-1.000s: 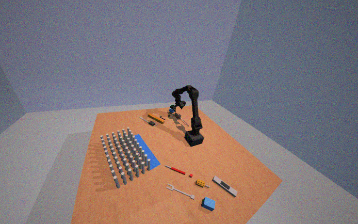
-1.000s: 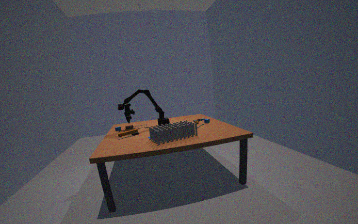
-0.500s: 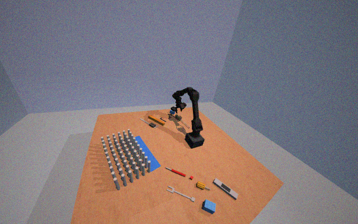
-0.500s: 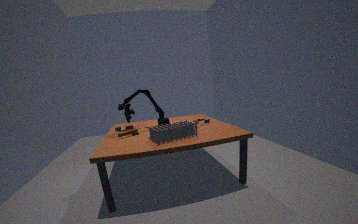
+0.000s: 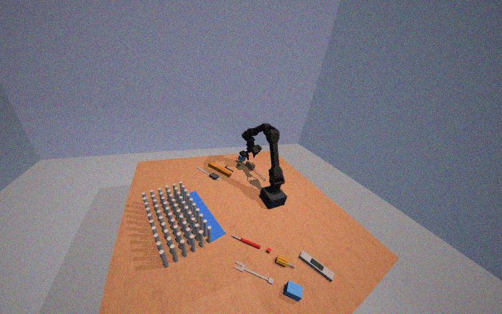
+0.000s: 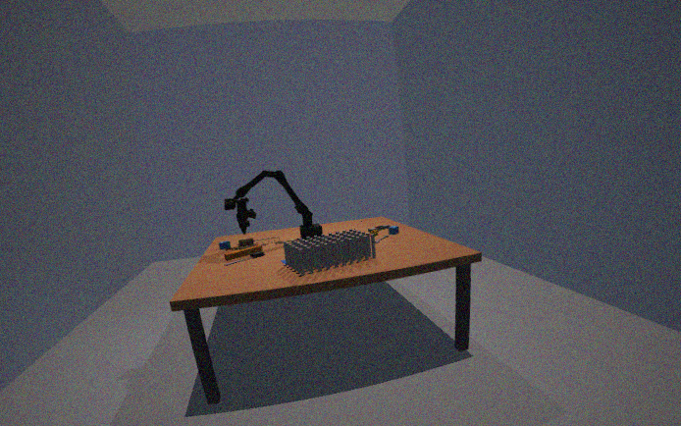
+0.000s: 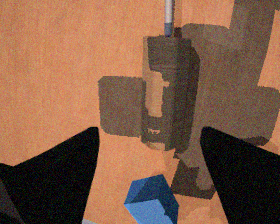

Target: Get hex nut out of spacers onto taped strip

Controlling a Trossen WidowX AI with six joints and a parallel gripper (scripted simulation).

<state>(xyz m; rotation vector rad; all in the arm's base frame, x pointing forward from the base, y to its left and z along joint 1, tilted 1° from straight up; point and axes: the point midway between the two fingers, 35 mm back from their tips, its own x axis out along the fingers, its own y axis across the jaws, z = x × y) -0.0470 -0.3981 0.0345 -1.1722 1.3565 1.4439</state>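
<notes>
My gripper tip is now 11 cm to the right of the wooden-handled tool, 7 cm above it and 1 cm past it. Round my gripper tip: blue taped strip 51 cm ahead, 34 cm to the left, 8 cm below; then orange bar 28 cm ahead, 6 cm below, 1 cm to the right; then black L-key 20 cm ahead, 8 cm below, 3 cm to the right.
</notes>
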